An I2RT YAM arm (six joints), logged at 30 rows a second.
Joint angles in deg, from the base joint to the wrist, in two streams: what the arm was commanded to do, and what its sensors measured. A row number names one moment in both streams.
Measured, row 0:
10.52, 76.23, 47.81, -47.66, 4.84, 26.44
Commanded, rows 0 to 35:
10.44, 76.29, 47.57, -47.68, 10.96, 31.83
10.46, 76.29, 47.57, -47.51, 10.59, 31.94
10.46, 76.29, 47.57, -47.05, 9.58, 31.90
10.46, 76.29, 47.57, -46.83, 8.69, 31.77
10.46, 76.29, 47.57, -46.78, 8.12, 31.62
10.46, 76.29, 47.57, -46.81, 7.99, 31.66
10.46, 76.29, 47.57, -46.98, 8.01, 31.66
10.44, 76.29, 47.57, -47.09, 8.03, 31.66
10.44, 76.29, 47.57, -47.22, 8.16, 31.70
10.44, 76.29, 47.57, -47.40, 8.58, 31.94
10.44, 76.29, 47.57, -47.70, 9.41, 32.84
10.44, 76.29, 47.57, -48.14, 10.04, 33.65
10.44, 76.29, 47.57, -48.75, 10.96, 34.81
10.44, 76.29, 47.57, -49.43, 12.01, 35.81
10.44, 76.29, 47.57, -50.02, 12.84, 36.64
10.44, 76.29, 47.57, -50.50, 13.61, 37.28
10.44, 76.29, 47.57, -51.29, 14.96, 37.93
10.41, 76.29, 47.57, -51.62, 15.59, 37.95
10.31, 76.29, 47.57, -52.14, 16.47, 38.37
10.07, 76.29, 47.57, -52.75, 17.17, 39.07
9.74, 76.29, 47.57, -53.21, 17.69, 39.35
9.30, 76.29, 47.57, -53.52, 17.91, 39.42
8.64, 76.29, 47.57, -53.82, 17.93, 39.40
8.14, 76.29, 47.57, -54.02, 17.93, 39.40
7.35, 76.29, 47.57, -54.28, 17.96, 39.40
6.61, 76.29, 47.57, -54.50, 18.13, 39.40
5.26, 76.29, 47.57, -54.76, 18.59, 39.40
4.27, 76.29, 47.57, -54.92, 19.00, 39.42
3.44, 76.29, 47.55, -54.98, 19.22, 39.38
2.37, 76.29, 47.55, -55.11, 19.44, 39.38
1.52, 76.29, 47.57, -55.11, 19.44, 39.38
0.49, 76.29, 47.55, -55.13, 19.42, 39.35
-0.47, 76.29, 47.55, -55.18, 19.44, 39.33
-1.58, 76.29, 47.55, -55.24, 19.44, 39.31
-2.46, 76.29, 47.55, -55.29, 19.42, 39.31
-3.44, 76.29, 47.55, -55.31, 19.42, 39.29
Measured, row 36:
-0.69, 76.23, 47.81, -55.11, 17.45, 38.39
